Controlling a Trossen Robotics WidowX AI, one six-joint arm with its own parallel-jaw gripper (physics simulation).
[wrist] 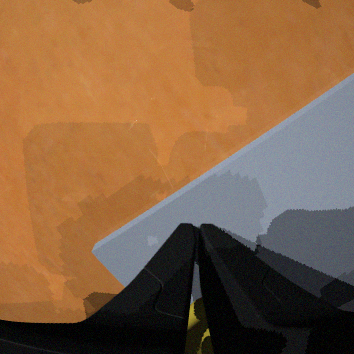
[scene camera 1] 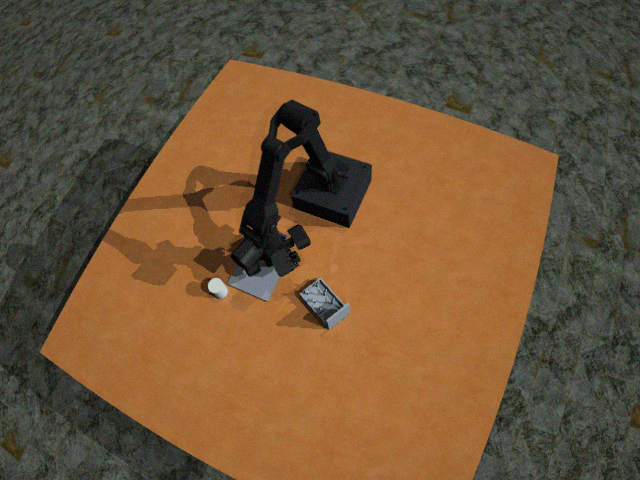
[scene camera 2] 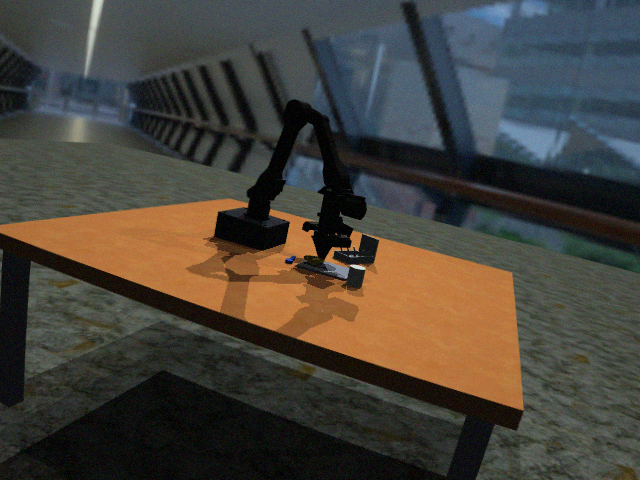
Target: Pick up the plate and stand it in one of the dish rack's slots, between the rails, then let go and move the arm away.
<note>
My gripper (scene camera 1: 280, 263) is shut, with nothing in its grasp. Also in view: a grey dish rack (scene camera 1: 318, 296). Further things: a grey mat (scene camera 1: 261, 285).
The grey dish rack shows as well in scene camera 2 (scene camera 2: 368, 246). My gripper also shows in the wrist view (wrist: 194, 235) and in scene camera 2 (scene camera 2: 321, 261). The grey mat also shows in the wrist view (wrist: 278, 196). The wrist view does not show the grey dish rack: it is out of frame.
</note>
